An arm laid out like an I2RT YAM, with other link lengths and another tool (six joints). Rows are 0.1 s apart.
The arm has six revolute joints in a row. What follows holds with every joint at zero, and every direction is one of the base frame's.
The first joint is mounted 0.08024 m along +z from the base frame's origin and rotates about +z.
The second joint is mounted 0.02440 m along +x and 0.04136 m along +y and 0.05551 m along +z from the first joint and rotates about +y.
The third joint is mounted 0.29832 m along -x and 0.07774 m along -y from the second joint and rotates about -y.
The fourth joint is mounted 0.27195 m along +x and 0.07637 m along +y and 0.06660 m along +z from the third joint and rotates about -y.
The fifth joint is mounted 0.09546 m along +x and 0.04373 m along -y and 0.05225 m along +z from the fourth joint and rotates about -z.
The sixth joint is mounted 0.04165 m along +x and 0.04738 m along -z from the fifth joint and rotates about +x.
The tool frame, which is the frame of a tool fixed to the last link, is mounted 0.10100 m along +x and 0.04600 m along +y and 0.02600 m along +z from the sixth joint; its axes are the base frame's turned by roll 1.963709, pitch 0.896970 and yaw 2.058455 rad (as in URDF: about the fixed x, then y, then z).
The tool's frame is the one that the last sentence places.
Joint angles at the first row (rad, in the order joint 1, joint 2, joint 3, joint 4, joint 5, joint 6):
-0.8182 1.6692 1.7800 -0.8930 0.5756 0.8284
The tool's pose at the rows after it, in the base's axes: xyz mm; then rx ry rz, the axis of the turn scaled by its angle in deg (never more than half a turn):
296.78 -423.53 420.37 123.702 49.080 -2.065
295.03 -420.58 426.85 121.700 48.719 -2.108
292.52 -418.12 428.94 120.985 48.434 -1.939
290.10 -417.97 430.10 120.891 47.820 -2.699
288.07 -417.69 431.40 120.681 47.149 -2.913
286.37 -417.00 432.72 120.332 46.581 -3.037
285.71 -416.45 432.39 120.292 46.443 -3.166
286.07 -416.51 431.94 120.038 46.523 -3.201
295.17 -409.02 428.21 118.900 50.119 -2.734
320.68 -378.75 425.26 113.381 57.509 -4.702
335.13 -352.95 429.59 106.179 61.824 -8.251
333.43 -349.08 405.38 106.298 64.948 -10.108
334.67 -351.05 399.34 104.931 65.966 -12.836
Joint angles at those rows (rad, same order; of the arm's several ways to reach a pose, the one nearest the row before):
-0.8191 1.6551 1.7695 -0.8653 0.5894 0.8123
-0.8170 1.6270 1.7331 -0.8166 0.5974 0.7956
-0.8175 1.6085 1.7098 -0.7963 0.5982 0.7916
-0.8172 1.6046 1.7061 -0.7946 0.6122 0.7930
-0.8176 1.5988 1.6993 -0.7882 0.6197 0.7966
-0.8174 1.5911 1.6890 -0.7777 0.6260 0.7984
-0.8168 1.5878 1.6833 -0.7748 0.6292 0.7992
-0.8166 1.5854 1.6755 -0.7644 0.6295 0.7952
-0.8010 1.5711 1.6460 -0.7382 0.6106 0.7560
-0.7211 1.5157 1.5434 -0.6336 0.6434 0.6540
-0.6566 1.4499 1.4247 -0.4747 0.6981 0.5274
-0.6564 1.4284 1.3405 -0.4323 0.6934 0.4879
-0.6565 1.4281 1.3047 -0.3727 0.7131 0.4352

